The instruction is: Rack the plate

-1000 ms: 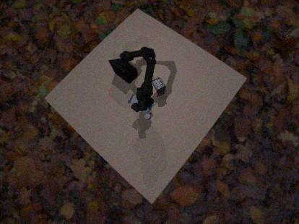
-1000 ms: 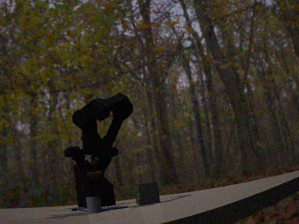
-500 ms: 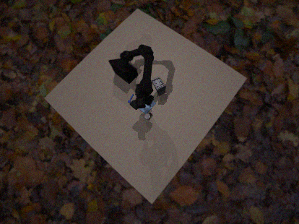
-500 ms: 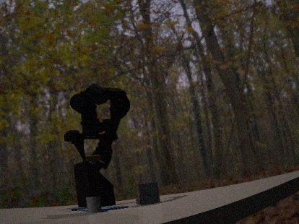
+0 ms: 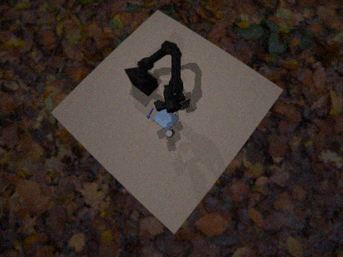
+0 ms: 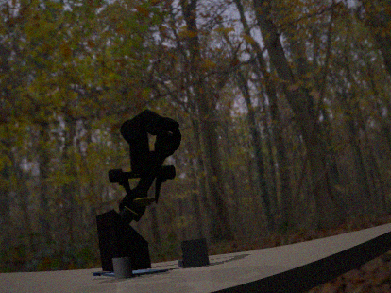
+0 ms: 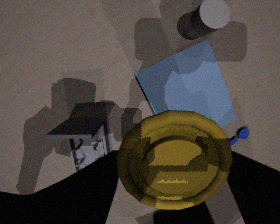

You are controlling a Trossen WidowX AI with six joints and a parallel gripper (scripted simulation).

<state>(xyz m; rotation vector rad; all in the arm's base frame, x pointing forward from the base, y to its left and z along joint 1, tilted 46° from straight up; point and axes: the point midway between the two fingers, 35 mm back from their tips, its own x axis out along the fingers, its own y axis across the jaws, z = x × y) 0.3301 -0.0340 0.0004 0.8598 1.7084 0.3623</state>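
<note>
Now: gripper tip 17 cm above the dish rack, 15 cm to the right of it and 5 cm past it. Round my gripper tip: small white cup (17 cm below, 12 cm to the right, 9 cm ahead); then yellow plate (1 cm above); then light blue mat (19 cm below, 5 cm to the right, 2 cm behind).
</note>
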